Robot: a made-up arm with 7 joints. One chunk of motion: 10 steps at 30 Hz.
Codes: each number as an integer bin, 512 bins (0 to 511) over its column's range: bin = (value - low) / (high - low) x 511, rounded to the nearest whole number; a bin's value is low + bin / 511 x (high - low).
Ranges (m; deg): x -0.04..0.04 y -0.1..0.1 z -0.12..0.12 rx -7..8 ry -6..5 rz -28..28
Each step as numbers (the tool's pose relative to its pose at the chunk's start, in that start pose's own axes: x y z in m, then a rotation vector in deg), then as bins.
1 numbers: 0.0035 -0.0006 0.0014 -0.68 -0.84 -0.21
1 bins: 278 254 258 215 240 254
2 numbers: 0.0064 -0.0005 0.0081 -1.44 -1.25 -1.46
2 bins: 296 254 273 189 221 242
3 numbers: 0.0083 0.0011 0.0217 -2.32 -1.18 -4.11
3 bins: 309 258 302 159 224 218
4 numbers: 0.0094 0.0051 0.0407 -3.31 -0.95 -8.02
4 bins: 316 269 342 126 235 182
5 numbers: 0.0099 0.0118 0.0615 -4.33 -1.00 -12.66
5 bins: 319 286 386 91 232 140
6 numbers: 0.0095 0.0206 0.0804 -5.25 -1.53 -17.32
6 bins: 316 308 427 60 208 97
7 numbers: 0.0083 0.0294 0.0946 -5.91 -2.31 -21.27
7 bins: 309 331 457 37 171 61
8 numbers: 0.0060 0.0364 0.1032 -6.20 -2.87 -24.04
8 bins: 294 349 475 27 145 36
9 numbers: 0.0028 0.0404 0.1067 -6.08 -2.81 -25.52
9 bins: 273 359 483 31 148 23
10 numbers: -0.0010 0.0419 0.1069 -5.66 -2.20 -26.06
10 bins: 249 363 483 46 177 18
